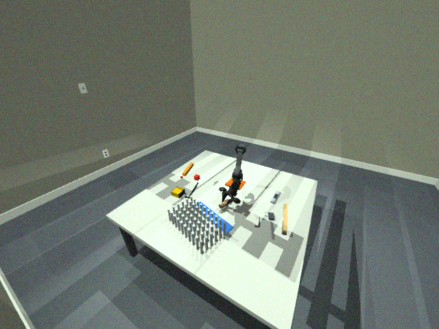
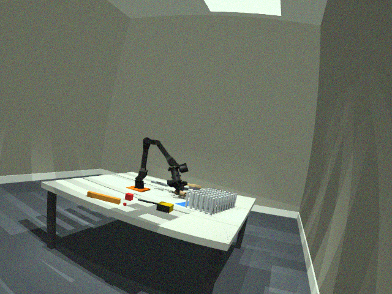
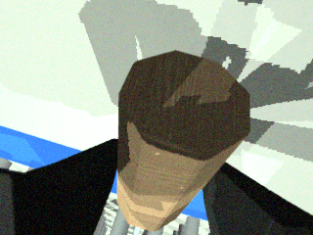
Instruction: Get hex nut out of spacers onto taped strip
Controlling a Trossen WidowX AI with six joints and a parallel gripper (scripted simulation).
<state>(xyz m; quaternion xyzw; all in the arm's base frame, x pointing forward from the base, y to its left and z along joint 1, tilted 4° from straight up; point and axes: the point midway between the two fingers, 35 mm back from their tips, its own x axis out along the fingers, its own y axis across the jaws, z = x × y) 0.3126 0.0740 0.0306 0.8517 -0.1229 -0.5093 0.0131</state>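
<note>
Right now my gripper tip is 120 mm short of the blue taped strip, 30 mm to the left of it and 30 mm above it. From my gripper tip the other things lie so: red cube (420 mm to the right, 180 mm behind, 10 mm below); then orange bar (600 mm to the right, 250 mm behind, 20 mm below); then grey clip (340 mm behind, 300 mm to the left, 20 mm below).
</note>
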